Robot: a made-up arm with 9 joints.
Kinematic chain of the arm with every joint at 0, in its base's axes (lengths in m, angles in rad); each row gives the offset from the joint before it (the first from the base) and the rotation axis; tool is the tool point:
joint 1: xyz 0 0 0.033 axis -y
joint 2: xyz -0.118 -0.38 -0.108 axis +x
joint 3: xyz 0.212 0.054 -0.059 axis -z
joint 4: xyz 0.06 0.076 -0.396 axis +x
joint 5: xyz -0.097 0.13 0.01 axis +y
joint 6: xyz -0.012 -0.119 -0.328 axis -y
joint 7: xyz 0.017 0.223 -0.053 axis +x
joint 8: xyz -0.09 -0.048 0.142 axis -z
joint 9: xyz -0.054 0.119 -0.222 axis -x
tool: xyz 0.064 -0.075 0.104
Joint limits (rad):
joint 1: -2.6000..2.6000
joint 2: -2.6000..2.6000
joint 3: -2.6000..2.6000
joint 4: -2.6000..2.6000
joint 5: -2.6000..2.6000
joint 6: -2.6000..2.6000
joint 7: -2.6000..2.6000
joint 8: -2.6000..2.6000
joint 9: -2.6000..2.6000
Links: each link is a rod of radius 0.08 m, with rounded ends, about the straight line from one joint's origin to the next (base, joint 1, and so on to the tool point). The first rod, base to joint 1, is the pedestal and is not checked.
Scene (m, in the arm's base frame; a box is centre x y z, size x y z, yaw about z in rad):
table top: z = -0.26
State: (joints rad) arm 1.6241 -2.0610 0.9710 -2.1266 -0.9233 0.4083 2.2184 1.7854 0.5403
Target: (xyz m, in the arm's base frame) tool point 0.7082 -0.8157 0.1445
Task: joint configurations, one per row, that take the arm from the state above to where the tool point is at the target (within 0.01 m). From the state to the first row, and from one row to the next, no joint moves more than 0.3 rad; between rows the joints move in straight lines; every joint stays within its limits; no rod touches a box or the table.
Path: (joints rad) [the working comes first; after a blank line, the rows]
Joints at the target: 2.1618 -0.8907 1.7366 -1.6518 -0.0095 0.1216 2.3322 1.9396 0.3326
Straight joint move there: touches the table top.

1: 1.7635 -1.7771 0.9177 -2.1591 -0.8828 0.4032 2.1903 1.7659 0.5413
2: 1.9029 -1.4932 0.8644 -2.1915 -0.8424 0.3982 2.1622 1.7464 0.5423
3: 2.0423 -1.2094 0.8111 -2.2240 -0.8019 0.3931 2.1341 1.7270 0.5433
4: 2.1818 -0.9255 0.7578 -2.2564 -0.7615 0.3880 2.1060 1.7075 0.5443
5: 2.3212 -0.6416 0.7045 -2.2889 -0.7210 0.3829 2.0779 1.6880 0.5454
6: 2.4606 -0.3577 0.6512 -2.3214 -0.6805 0.3779 2.0498 1.6685 0.5464
7: 2.6000 -0.0738 0.5979 -2.3538 -0.6401 0.3728 2.0217 1.6490 0.5474
8: 2.4905 -0.2781 0.8825 -2.1783 -0.4824 0.3100 2.0993 1.7217 0.4937
9: 2.3809 -0.4823 1.1672 -2.0028 -0.3248 0.2472 2.1769 1.7943 0.4400
10: 2.2714 -0.6865 1.4519 -1.8273 -0.1672 0.1844 2.2545 1.8670 0.3863
11: 2.1618 -0.8907 1.7366 -1.6518 -0.0095 0.1216 2.3322 1.9396 0.3326

